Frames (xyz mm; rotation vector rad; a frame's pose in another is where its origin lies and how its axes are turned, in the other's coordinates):
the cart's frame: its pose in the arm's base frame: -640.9 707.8 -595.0 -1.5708 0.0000 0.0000
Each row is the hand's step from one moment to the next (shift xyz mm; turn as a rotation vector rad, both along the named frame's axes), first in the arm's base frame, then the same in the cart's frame.
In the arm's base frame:
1: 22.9 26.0 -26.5 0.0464 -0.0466 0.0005
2: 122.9 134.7 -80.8 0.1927 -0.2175 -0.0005
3: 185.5 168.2 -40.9 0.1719 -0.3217 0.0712
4: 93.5 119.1 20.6 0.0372 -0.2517 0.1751
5: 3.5 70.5 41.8 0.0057 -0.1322 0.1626
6: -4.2 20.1 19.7 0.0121 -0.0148 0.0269
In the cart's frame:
1: 22.9 26.5 26.0 0.0464 -0.0005 -0.0466
2: 122.9 80.8 134.7 0.1927 0.0005 -0.2175
3: 185.5 40.9 168.2 0.1719 -0.0712 -0.3217
4: 93.5 -20.6 119.1 0.0372 -0.1751 -0.2517
5: 3.5 -41.8 70.5 0.0057 -0.1626 -0.1322
6: -4.2 -19.7 20.1 0.0121 -0.0269 -0.0148

